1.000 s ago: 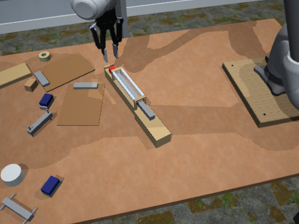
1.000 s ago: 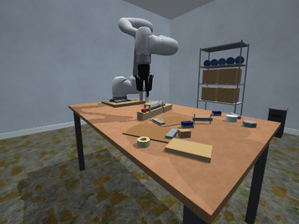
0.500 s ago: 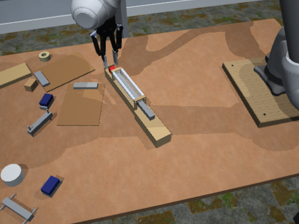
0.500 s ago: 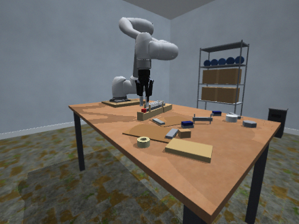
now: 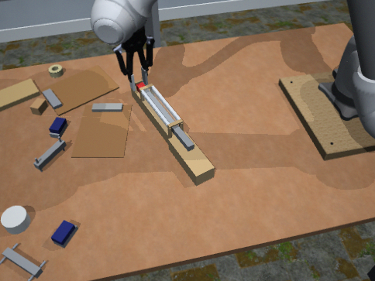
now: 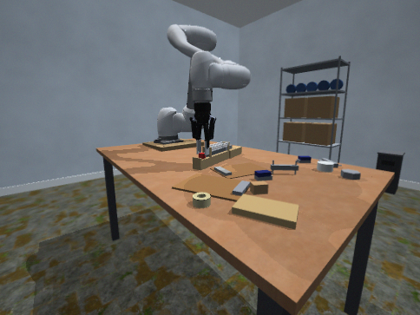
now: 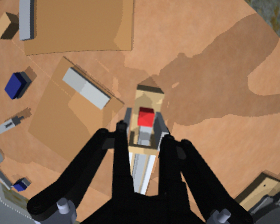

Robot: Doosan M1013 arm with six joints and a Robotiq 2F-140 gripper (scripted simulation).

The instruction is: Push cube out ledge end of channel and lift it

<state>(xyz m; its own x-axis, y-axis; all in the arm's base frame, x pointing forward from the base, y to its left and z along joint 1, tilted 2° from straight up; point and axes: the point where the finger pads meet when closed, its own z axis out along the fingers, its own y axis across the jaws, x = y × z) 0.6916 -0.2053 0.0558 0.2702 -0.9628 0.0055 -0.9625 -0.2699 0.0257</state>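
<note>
Now: hand 4 cm above the red cube and 1 cm past it. Round my hand: blue block (46 cm to the left, 28 cm ahead, 8 cm below); wooden plank (43 cm ahead, 14 cm to the right, 9 cm below); wooden channel (13 cm to the left, 5 cm behind, 4 cm below).
</note>
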